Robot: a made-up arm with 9 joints.
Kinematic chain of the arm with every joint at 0, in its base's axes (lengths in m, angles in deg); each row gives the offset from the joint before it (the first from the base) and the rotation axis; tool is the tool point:
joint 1: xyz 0 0 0.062 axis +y
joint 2: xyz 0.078 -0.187 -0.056 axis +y
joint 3: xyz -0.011 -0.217 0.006 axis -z
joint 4: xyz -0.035 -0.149 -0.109 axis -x
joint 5: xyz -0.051 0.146 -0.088 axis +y
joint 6: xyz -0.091 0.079 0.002 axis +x
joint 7: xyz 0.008 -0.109 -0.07 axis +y
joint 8: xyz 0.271 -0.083 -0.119 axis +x
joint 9: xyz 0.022 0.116 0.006 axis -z
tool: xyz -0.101 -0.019 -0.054
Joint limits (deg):
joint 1: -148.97..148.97
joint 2: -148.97..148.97
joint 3: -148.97..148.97
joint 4: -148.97..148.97
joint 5: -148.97..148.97
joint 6: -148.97..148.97
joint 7: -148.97..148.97
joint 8: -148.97..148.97
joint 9: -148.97..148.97
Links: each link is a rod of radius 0.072 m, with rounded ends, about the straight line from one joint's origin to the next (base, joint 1, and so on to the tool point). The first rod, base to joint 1, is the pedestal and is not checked.
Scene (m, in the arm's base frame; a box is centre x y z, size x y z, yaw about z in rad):
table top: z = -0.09
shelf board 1: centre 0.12 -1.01 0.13 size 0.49 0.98 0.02 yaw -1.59
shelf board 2: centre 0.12 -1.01 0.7 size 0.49 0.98 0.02 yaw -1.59
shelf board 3: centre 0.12 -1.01 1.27 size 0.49 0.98 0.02 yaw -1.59
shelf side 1: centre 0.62 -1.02 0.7 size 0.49 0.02 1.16 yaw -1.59
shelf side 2: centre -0.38 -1 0.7 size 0.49 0.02 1.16 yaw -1.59
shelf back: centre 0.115 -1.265 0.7 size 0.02 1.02 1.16 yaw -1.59
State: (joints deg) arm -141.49 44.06 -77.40 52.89 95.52 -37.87 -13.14 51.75 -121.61
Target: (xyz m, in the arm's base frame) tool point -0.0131 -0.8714 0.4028
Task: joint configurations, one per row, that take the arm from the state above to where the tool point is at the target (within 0.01 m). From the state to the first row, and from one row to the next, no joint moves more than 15 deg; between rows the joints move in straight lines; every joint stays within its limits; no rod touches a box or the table.
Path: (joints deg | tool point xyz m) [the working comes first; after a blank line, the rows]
Joints at the target: -148.97 30.20 -59.47 74.21 106.29 -34.91 12.28 46.59 -118.87
Straight joint move there: clear.

1: -145.23 37.13 -68.43 63.55 100.91 -36.39 -0.43 49.17 -120.24 | 0.1151 -0.7669 0.5546
2: -148.97 30.20 -59.47 74.21 106.29 -34.91 12.28 46.59 -118.87 | -0.0131 -0.8714 0.4028

